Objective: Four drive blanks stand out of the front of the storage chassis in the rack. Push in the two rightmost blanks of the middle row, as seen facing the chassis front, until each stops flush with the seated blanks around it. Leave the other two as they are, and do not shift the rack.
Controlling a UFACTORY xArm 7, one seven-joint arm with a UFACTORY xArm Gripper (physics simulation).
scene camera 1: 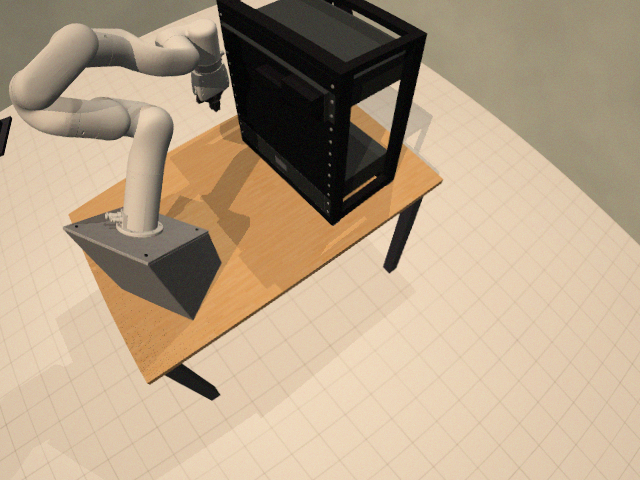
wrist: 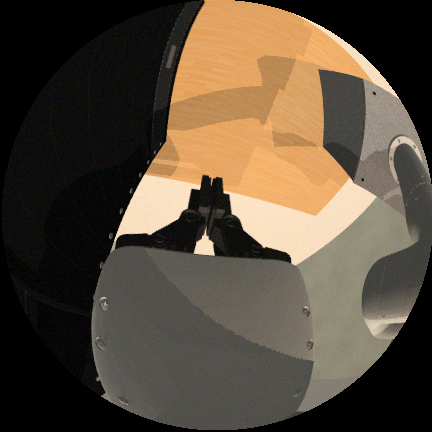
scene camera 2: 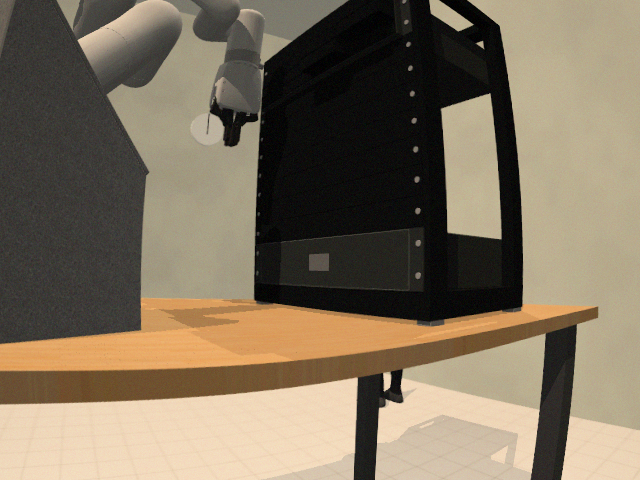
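Where they show: gripper, between the fingertips: (scene camera 1: 215,108) (wrist: 208,189) (scene camera 2: 230,145); arm's base, origin of its link: (scene camera 1: 139,228) (wrist: 405,161) (scene camera 2: 37,104).
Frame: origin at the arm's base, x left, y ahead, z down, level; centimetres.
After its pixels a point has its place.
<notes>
The rack (scene camera 1: 337,155) @[z -6.3, x -0.1, y 53.9 cm] (scene camera 2: 434,180) @[z 7.7, x 0.2, y 54.7 cm] stands upright on the table. The storage chassis front (scene camera 1: 279,111) @[z -6.1, x 21.1, y 44.6 cm] (scene camera 2: 336,155) @[z 0.2, x 18.5, y 45.7 cm] (wrist: 55,165) @[z -8.4, x 32.1, y 40.3 cm] is almost black. In scene camera 1, faint dark blocks (scene camera 1: 306,88) @[z -25.5, x 5.5, y 47.9 cm] stand out of its upper part. Dark protruding shapes (scene camera 2: 374,32) @[z -19.3, x 6.5, y 48.9 cm] also show high on the front in scene camera 2. Single blanks, their rows and their depth are too dark to tell. My gripper (scene camera 1: 217,107) @[z -4.4, x 31.6, y 27.6 cm] (scene camera 2: 231,142) @[z -4.4, x 31.6, y 27.6 cm] (wrist: 208,189) @[z -4.4, x 31.6, y 27.6 cm] is shut and empty, pointing down. It hangs beside the far left end of the rack front, apart from the blocks.
The wooden table (scene camera 1: 289,248) @[z 27.9, x -3.3, y 38.3 cm] (scene camera 2: 310,351) @[z 27.9, x -12.7, y 34.3 cm] (wrist: 225,65) @[z 27.9, x 18.8, y 33.6 cm] carries the rack and the grey arm base (scene camera 1: 175,273) @[z 4.0, x -13.7, y 6.7 cm] (scene camera 2: 72,217) @[z 15.9, x -9.1, y 10.5 cm] (wrist: 342,105) @[z 17.9, x 5.0, y 9.1 cm]. Screw-dotted rack posts edge the chassis front. A person's feet (scene camera 2: 393,395) show beyond the table legs. A pale disc (scene camera 2: 202,130) is behind the gripper.
</notes>
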